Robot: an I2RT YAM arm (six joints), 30 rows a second.
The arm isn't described. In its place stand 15 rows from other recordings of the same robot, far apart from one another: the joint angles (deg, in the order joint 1, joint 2, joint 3, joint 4, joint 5, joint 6), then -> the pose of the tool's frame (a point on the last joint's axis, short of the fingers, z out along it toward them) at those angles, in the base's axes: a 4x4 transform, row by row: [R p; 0 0 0 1], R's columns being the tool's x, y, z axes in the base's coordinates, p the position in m.
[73.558 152.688 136.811 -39.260 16.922 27.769] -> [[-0.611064, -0.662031, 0.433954, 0.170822], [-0.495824, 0.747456, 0.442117, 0.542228], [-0.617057, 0.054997, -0.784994, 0.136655], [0, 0, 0, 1]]
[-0.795 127.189 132.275 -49.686 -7.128 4.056] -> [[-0.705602, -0.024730, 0.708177, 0.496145], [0.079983, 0.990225, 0.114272, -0.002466], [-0.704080, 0.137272, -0.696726, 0.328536], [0, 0, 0, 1]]
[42.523 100.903 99.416 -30.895 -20.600 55.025] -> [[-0.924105, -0.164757, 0.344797, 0.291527], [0.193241, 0.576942, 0.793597, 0.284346], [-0.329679, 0.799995, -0.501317, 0.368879], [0, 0, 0, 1]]
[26.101 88.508 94.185 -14.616 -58.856 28.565] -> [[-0.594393, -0.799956, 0.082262, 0.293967], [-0.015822, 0.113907, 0.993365, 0.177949], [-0.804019, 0.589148, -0.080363, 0.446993], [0, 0, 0, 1]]
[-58.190 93.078 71.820 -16.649 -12.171 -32.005] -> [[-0.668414, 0.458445, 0.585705, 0.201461], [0.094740, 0.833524, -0.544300, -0.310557], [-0.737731, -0.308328, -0.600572, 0.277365], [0, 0, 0, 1]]
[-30.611 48.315 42.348 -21.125 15.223 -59.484] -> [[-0.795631, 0.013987, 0.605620, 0.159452], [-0.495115, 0.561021, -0.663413, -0.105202], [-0.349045, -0.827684, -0.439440, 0.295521], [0, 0, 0, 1]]
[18.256 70.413 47.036 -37.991 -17.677 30.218] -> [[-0.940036, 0.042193, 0.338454, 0.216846], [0.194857, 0.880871, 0.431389, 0.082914], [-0.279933, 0.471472, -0.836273, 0.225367], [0, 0, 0, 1]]
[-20.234 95.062 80.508 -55.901 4.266 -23.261] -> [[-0.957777, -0.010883, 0.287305, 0.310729], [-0.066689, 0.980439, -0.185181, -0.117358], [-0.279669, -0.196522, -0.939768, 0.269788], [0, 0, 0, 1]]
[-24.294 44.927 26.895 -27.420 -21.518 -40.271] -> [[-0.591418, -0.306782, 0.745728, 0.150993], [-0.392816, 0.917259, 0.065815, -0.053830], [-0.704216, -0.254009, -0.662992, 0.204814], [0, 0, 0, 1]]
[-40.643 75.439 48.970 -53.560 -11.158 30.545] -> [[-0.331772, 0.908257, 0.254944, 0.170319], [0.941911, 0.333907, 0.036188, -0.137123], [-0.052260, 0.252141, -0.966278, 0.206251], [0, 0, 0, 1]]
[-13.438 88.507 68.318 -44.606 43.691 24.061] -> [[-0.618393, 0.773485, 0.138967, 0.292151], [0.450858, 0.494022, -0.743417, -0.095088], [-0.643675, -0.397069, -0.654232, 0.258927], [0, 0, 0, 1]]
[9.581 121.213 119.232 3.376 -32.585 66.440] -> [[-0.605585, -0.290259, 0.740957, 0.497429], [0.681062, 0.292562, 0.671239, 0.103408], [-0.411609, 0.911130, 0.020513, 0.393313], [0, 0, 0, 1]]
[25.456 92.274 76.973 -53.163 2.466 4.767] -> [[-0.871477, -0.343925, 0.349634, 0.292159], [-0.322898, 0.938950, 0.118785, 0.137381], [-0.369142, -0.009378, -0.929326, 0.268596], [0, 0, 0, 1]]
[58.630 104.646 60.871 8.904 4.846 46.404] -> [[-0.795247, -0.346243, 0.497694, 0.208180], [0.081894, 0.752021, 0.654032, 0.335679], [-0.600730, 0.560875, -0.569687, 0.180161], [0, 0, 0, 1]]
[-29.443 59.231 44.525 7.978 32.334 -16.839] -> [[-0.351965, 0.810709, 0.467837, 0.200088], [-0.082397, 0.471043, -0.878253, -0.134806], [-0.932379, -0.347663, -0.098990, 0.323985], [0, 0, 0, 1]]
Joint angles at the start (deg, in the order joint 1, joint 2, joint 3, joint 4, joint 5, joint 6):
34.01 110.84 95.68 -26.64 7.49 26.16
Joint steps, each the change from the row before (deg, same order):
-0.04 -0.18 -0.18 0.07 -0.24 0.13
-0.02 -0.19 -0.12 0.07 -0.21 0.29
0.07 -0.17 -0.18 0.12 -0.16 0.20
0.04 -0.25 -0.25 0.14 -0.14 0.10
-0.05 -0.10 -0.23 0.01 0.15 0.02
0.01 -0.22 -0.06 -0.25 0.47 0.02
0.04 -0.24 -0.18 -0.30 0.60 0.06
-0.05 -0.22 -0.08 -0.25 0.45 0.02
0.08 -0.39 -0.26 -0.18 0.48 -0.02
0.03 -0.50 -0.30 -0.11 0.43 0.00
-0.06 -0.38 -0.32 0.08 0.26 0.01
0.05 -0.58 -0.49 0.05 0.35 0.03
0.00 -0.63 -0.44 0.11 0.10 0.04
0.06 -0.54 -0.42 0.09 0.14 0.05
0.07 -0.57 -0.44 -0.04 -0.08 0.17
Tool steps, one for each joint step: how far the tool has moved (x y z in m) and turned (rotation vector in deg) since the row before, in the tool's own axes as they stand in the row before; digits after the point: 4 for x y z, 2 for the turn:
0.0000 -0.0003 -0.0007 -0.22 0.03 0.17
-0.0002 -0.0001 -0.0010 -0.24 -0.04 0.32
0.0003 0.0004 -0.0008 -0.24 -0.01 0.17
0.0003 0.0002 -0.0011 -0.22 -0.05 0.09
0.0005 -0.0008 0.0000 0.22 0.02 0.04
-0.0002 -0.0003 -0.0014 0.45 -0.13 0.00
0.0005 -0.0005 -0.0012 0.61 -0.05 0.00
-0.0003 -0.0008 -0.0013 0.49 -0.12 0.04
0.0003 -0.0002 -0.0021 0.39 -0.15 -0.08
-0.0001 -0.0004 -0.0027 0.32 -0.27 -0.01
-0.0002 -0.0009 -0.0017 0.21 -0.26 0.07
0.0003 -0.0005 -0.0027 0.21 -0.27 0.02
-0.0003 -0.0005 -0.0031 -0.05 -0.31 0.09
0.0002 -0.0002 -0.0026 -0.01 -0.23 0.05
0.0005 -0.0002 -0.0028 -0.16 -0.03 0.14

